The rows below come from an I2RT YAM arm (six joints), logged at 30 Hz.
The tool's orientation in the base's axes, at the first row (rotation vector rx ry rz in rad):
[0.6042, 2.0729, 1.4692]
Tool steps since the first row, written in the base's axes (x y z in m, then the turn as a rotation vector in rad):
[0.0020, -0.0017, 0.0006, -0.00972, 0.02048, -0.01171]
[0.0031, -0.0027, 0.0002, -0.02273, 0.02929, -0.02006]
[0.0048, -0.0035, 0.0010, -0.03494, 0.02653, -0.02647]
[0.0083, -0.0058, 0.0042, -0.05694, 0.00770, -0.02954]
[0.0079, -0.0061, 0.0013, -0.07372, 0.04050, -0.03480]
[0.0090, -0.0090, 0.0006, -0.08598, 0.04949, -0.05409]
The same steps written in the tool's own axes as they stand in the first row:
[-0.0027, 0.0002, -0.0001, 0.02211, -0.00531, 0.01158]
[-0.0041, -0.0005, 0.0000, 0.03888, -0.01124, 0.01179]
[-0.0060, 0.0001, 0.0003, 0.04749, -0.01888, 0.00371]
[-0.0106, 0.0027, 0.0000, 0.05297, -0.02892, -0.02307]
[-0.0101, -0.0002, 0.0004, 0.08715, -0.02468, -0.00899]
[-0.0126, -0.0017, -0.0008, 0.10520, -0.04090, -0.00519]

